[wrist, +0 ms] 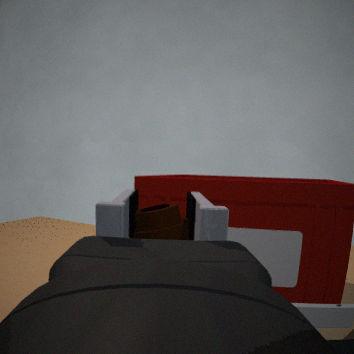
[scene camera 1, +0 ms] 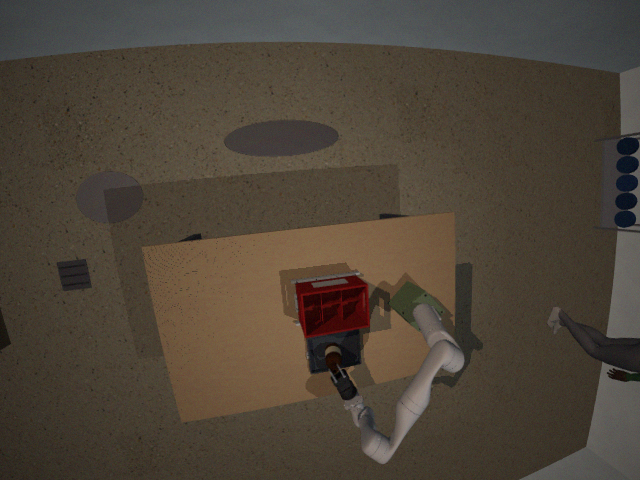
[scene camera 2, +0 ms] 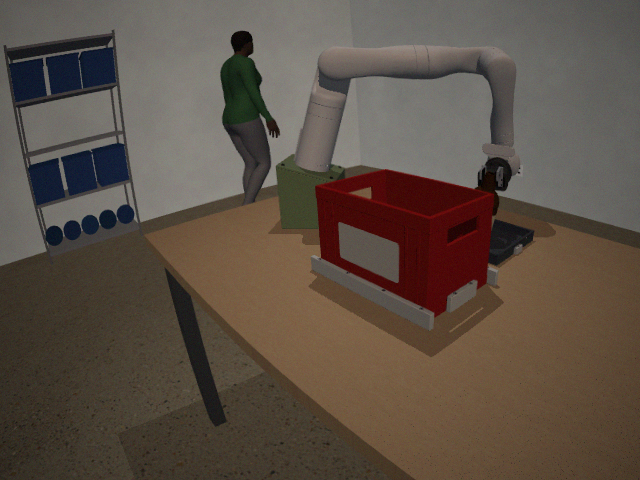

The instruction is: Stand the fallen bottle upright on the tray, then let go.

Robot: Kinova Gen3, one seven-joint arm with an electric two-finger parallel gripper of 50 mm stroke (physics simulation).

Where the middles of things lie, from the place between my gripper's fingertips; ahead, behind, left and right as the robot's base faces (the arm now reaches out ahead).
Scene:
The brown bottle [wrist: 161, 221] lies 2 cm behind my hand, 1 cm to the left of it and 8 cm below it.

